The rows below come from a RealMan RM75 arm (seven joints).
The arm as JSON. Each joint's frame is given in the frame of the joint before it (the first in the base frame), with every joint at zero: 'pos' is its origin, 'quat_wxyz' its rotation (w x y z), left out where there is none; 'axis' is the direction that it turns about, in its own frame. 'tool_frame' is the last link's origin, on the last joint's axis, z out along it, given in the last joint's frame.
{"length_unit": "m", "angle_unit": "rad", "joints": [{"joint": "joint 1", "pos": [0.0, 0.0, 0.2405], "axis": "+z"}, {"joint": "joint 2", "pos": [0.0, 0.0, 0.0], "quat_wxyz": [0.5, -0.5, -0.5, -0.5], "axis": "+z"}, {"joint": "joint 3", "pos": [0.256, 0.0, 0.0], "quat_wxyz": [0.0, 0.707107, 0.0, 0.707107], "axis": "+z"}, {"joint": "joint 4", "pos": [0.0, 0.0, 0.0], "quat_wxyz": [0.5, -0.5, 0.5, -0.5], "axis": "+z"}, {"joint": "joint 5", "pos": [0.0, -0.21, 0.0], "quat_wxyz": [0.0, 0.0, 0.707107, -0.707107], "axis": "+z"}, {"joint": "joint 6", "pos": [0.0, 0.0, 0.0], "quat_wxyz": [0.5, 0.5, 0.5, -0.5], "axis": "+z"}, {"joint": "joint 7", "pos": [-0.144, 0.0, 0.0], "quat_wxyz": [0.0, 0.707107, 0.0, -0.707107], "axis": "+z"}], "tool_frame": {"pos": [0.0, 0.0, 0.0], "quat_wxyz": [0.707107, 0.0, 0.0, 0.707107]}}
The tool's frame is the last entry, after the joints.
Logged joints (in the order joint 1, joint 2, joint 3, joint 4, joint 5, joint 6, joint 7), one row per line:
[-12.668 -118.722 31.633 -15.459 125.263 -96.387 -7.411]
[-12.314 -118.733 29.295 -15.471 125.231 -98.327 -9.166]
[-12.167 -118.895 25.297 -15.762 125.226 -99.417 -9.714]
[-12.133 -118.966 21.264 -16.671 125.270 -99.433 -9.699]
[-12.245 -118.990 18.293 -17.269 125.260 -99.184 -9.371]
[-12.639 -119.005 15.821 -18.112 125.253 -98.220 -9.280]
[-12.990 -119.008 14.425 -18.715 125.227 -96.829 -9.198]
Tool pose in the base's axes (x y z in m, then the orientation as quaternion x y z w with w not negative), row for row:
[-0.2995 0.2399 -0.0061 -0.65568 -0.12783 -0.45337 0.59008]
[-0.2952 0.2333 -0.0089 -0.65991 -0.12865 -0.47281 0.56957]
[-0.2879 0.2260 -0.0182 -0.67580 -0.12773 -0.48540 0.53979]
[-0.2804 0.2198 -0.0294 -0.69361 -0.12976 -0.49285 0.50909]
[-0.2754 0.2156 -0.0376 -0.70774 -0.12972 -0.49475 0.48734]
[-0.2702 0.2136 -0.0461 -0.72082 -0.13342 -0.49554 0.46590]
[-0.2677 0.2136 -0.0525 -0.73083 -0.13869 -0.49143 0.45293]
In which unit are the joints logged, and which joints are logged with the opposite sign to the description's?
The joints are logged in degrees. Opposite sign: joint 3, joint 6.
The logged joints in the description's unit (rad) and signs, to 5 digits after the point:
[-0.22110 -2.07209 -0.55210 -0.26981 2.18625 1.68227 -0.12935]
[-0.21492 -2.07228 -0.51129 -0.27002 2.18569 1.71613 -0.15998]
[-0.21235 -2.07511 -0.44152 -0.27510 2.18561 1.73515 -0.16954]
[-0.21176 -2.07635 -0.37113 -0.29096 2.18637 1.73543 -0.16928]
[-0.21372 -2.07677 -0.31927 -0.30140 2.18620 1.73109 -0.16355]
[-0.22059 -2.07703 -0.27613 -0.31611 2.18608 1.71426 -0.16197]
[-0.22672 -2.07708 -0.25176 -0.32664 2.18562 1.68998 -0.16054]

